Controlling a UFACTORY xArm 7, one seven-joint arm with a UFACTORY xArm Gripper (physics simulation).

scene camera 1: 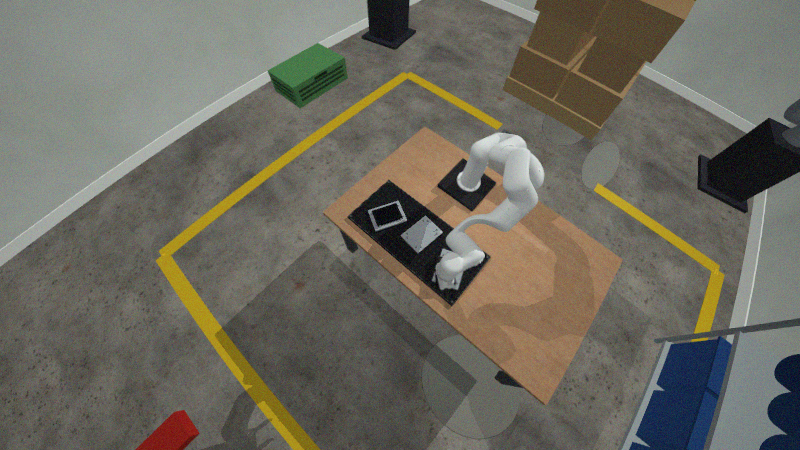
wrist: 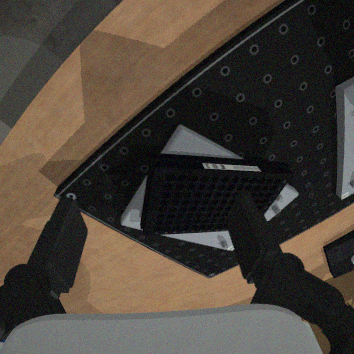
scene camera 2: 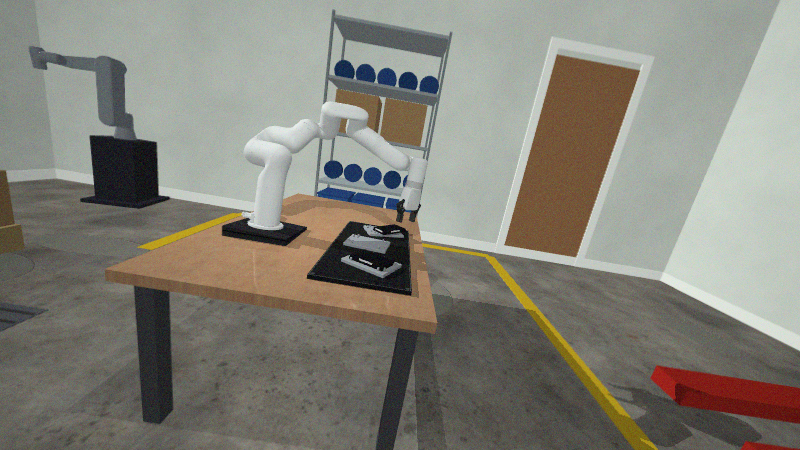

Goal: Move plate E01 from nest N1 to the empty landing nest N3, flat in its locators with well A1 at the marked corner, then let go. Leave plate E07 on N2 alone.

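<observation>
A black well plate (scene camera 2: 388,230) (wrist: 210,200), taken as E01, lies skewed and looks tilted across a light grey nest (wrist: 197,141) at the board's far end in scene camera 2. Its label is too blurred to read. The middle nest (scene camera 1: 420,235) (scene camera 2: 366,242) (wrist: 346,145) is empty. Another black plate (scene camera 1: 387,213) (scene camera 2: 380,259), taken as E07, sits in the nest (scene camera 1: 391,225) (scene camera 2: 366,269) at the other end. No nest numbers are readable. My gripper (scene camera 2: 406,218) (wrist: 157,211) is open and empty above the skewed plate; its right finger overlaps that plate in the wrist view. The marked corner cannot be made out.
The nests stand on a black perforated board (scene camera 1: 413,263) (scene camera 2: 330,271) (wrist: 265,105) along one long edge of the wooden table (scene camera 1: 559,279) (scene camera 2: 223,279) (wrist: 115,280). My arm's black base plate (scene camera 1: 475,200) (scene camera 2: 279,237) stands beside the board.
</observation>
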